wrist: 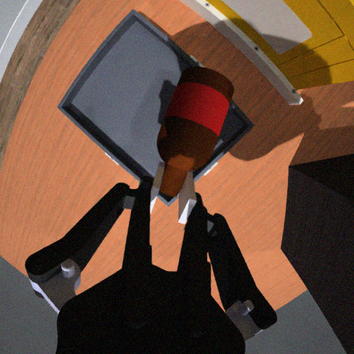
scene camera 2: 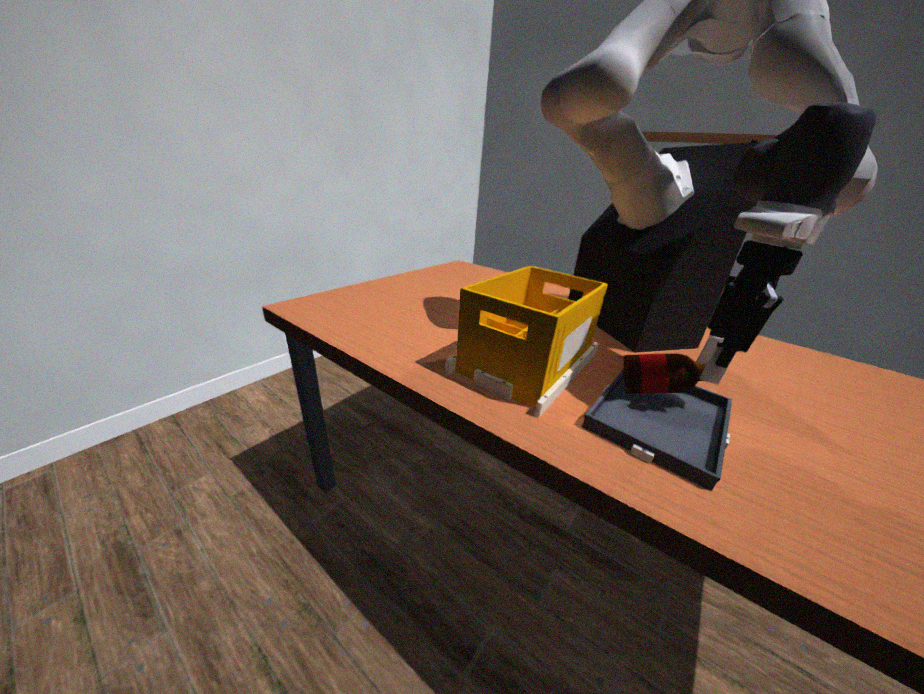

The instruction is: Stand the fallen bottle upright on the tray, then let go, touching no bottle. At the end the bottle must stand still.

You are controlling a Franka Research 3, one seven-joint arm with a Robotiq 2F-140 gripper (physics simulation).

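Note:
The brown bottle with a red label (scene camera 2: 652, 372) (wrist: 198, 107) lies nearly level in the air, its base towards the crate side and its neck at the fingers. My gripper (scene camera 2: 710, 361) (wrist: 172, 176) is shut on the bottle's neck, with one pale fingertip on each side of it. The dark grey tray (scene camera 2: 676, 439) (wrist: 110, 75) is below the bottle, which hangs over the tray's rear part and casts a shadow on its floor. The bottle's mouth is hidden in scene camera 2.
A yellow crate (scene camera 2: 496, 362) (wrist: 320, 55) stands beside the tray, with a white rail (scene camera 2: 565, 380) (wrist: 256, 48) along its foot on the tray's side. A large black block (scene camera 2: 649, 291) (wrist: 325, 225) stands behind, near the arm. The orange table's front edge runs past the tray.

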